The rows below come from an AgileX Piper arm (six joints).
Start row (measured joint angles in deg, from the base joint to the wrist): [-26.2 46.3 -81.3 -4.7 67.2 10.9]
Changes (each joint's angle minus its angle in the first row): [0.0 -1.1 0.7 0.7 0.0 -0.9]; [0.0 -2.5 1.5 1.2 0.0 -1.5]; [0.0 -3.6 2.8 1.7 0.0 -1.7]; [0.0 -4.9 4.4 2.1 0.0 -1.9]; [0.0 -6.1 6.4 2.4 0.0 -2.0]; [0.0 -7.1 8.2 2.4 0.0 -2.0]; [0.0 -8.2 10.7 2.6 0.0 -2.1]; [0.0 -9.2 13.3 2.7 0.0 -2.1]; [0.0 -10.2 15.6 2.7 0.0 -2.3]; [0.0 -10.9 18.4 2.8 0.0 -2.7]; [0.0 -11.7 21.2 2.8 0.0 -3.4]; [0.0 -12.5 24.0 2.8 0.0 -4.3]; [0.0 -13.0 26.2 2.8 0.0 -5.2]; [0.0 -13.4 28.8 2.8 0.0 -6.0]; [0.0 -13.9 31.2 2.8 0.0 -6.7]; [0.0 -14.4 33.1 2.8 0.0 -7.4]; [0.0 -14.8 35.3 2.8 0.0 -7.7]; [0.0 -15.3 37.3 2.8 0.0 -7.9]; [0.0 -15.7 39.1 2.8 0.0 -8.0]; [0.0 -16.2 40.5 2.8 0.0 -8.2]
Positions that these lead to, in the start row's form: [-26.2 45.2 -80.6 -4.0 67.2 10.0]; [-26.2 43.8 -79.8 -3.5 67.2 9.4]; [-26.2 42.7 -78.5 -3.0 67.2 9.2]; [-26.2 41.4 -76.9 -2.6 67.2 9.0]; [-26.2 40.2 -74.9 -2.3 67.2 8.9]; [-26.2 39.2 -73.1 -2.3 67.2 8.9]; [-26.2 38.1 -70.6 -2.1 67.2 8.8]; [-26.2 37.1 -68.0 -2.0 67.2 8.8]; [-26.2 36.1 -65.7 -2.0 67.2 8.6]; [-26.2 35.4 -62.9 -1.9 67.2 8.2]; [-26.2 34.6 -60.1 -1.9 67.2 7.5]; [-26.2 33.8 -57.3 -1.9 67.2 6.6]; [-26.2 33.3 -55.1 -1.9 67.2 5.7]; [-26.2 32.9 -52.5 -1.9 67.2 4.9]; [-26.2 32.4 -50.1 -1.9 67.2 4.2]; [-26.2 31.9 -48.2 -1.9 67.2 3.5]; [-26.2 31.5 -46.0 -1.9 67.2 3.2]; [-26.2 31.0 -44.0 -1.9 67.2 3.0]; [-26.2 30.6 -42.2 -1.9 67.2 2.9]; [-26.2 30.1 -40.8 -1.9 67.2 2.7]
